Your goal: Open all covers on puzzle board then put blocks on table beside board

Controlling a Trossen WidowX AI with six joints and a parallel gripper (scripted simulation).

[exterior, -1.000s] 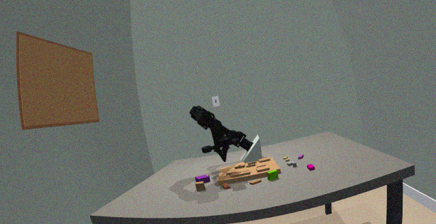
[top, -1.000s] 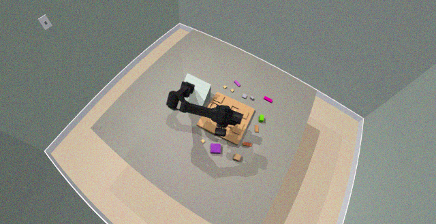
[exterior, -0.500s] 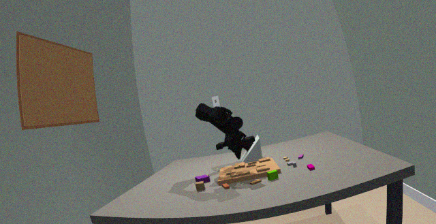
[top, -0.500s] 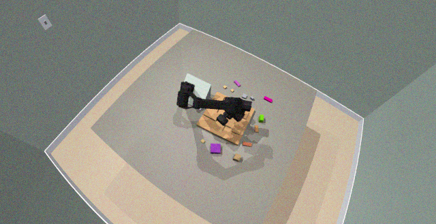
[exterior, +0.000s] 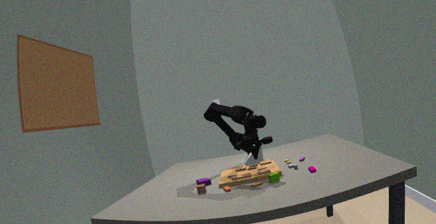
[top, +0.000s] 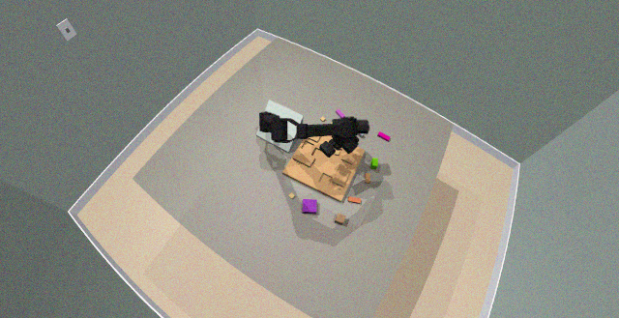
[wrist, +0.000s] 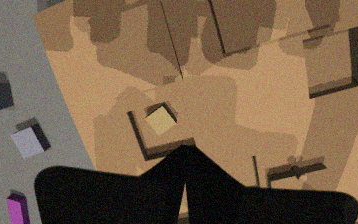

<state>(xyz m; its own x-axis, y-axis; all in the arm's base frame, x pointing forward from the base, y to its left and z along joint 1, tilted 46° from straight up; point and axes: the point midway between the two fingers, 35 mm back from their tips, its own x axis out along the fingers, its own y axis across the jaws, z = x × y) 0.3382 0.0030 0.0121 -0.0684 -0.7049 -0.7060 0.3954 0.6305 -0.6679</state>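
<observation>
The tan puzzle board lies 30 mm behind my gripper tip, 30 mm to the right of it and 60 mm below it. Also, from my gripper tip: grey block (70 mm ahead, 180 mm to the left, 70 mm below); then green block (190 mm ahead, 50 mm to the left, 70 mm below); then brown piece (190 mm ahead, 30 mm to the right, 80 mm below).
</observation>
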